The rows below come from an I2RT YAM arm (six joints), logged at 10 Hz.
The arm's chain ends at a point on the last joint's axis. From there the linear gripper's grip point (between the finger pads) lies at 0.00 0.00 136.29 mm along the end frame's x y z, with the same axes.
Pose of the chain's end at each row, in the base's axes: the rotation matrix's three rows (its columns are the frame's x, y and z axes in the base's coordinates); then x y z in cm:
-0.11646 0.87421 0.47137; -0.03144 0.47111 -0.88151; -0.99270 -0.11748 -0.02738; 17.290 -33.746 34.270
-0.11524 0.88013 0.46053; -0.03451 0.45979 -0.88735; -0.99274 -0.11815 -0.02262; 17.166 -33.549 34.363
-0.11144 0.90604 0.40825; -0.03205 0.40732 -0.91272; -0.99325 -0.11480 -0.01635; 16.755 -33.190 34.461
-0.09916 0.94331 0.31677; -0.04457 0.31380 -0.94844; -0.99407 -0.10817 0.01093; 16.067 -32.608 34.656
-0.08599 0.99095 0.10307; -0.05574 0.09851 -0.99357; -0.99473 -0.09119 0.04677; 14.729 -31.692 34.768
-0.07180 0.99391 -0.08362; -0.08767 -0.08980 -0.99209; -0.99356 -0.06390 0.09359; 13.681 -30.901 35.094
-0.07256 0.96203 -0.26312; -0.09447 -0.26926 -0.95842; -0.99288 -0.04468 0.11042; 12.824 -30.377 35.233
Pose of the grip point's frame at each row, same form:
-0.11646 0.87421 0.47137; -0.03144 0.47111 -0.88151; -0.99270 -0.11748 -0.02738; 23.714 -45.760 33.897
-0.11524 0.88013 0.46053; -0.03451 0.45979 -0.88735; -0.99274 -0.11815 -0.02262; 23.443 -45.643 34.055
-0.11144 0.90604 0.40825; -0.03205 0.40732 -0.91272; -0.99325 -0.11480 -0.01635; 22.319 -45.629 34.238
-0.09916 0.94331 0.31677; -0.04457 0.31380 -0.94844; -0.99407 -0.10817 0.01093; 20.384 -45.534 34.805
-0.08599 0.99095 0.10307; -0.05574 0.09851 -0.99357; -0.99473 -0.09119 0.04677; 16.134 -45.233 35.405
-0.07180 0.99391 -0.08362; -0.08767 -0.08980 -0.99209; -0.99356 -0.06390 0.09359; 12.541 -44.422 36.370
-0.07256 0.96203 -0.26312; -0.09447 -0.26926 -0.95842; -0.99288 -0.04468 0.11042; 9.238 -43.439 36.738

